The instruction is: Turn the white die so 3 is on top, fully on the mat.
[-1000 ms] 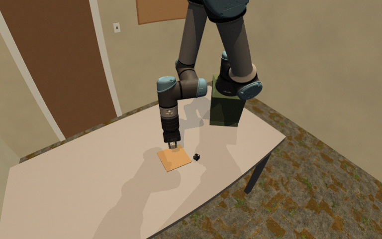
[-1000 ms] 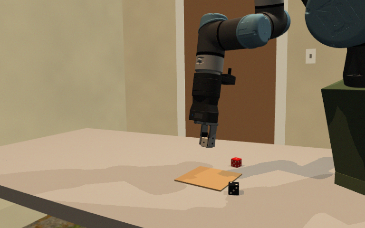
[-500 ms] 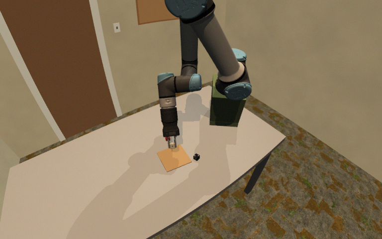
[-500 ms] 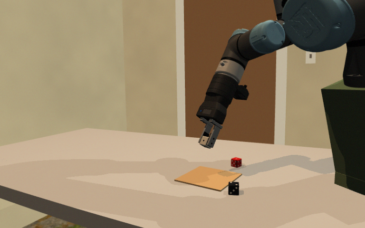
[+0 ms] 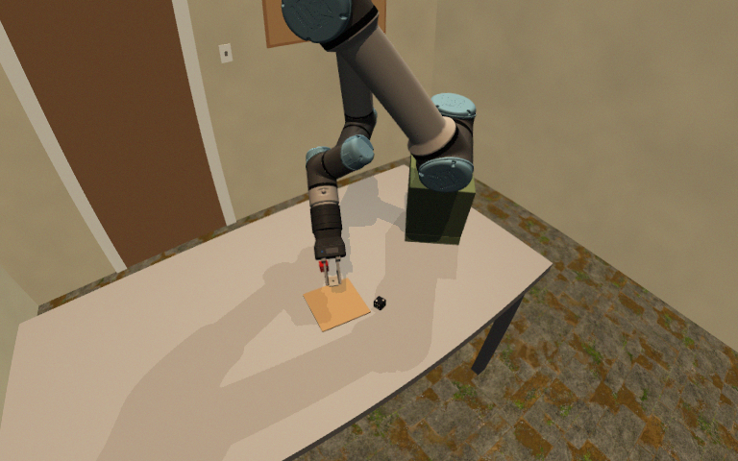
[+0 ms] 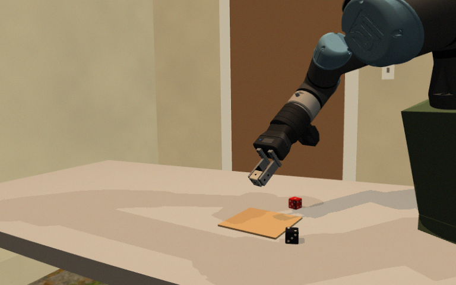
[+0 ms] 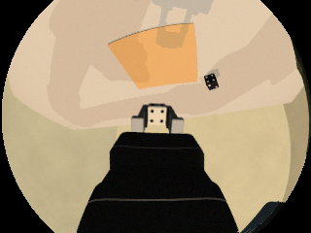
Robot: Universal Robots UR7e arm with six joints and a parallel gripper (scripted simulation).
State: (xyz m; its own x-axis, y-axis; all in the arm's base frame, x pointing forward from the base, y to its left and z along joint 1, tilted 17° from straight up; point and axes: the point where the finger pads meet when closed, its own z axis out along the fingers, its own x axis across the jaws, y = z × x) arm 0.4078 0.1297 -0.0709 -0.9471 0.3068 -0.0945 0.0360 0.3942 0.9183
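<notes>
My gripper is now 10 mm to the right of the white die and 10 mm above it. The rest, counted from my hand: orange mat 110 mm below; then black die 100 mm behind, 60 mm to the left, 100 mm below; then red die 20 mm behind, 140 mm to the right, 100 mm below.
</notes>
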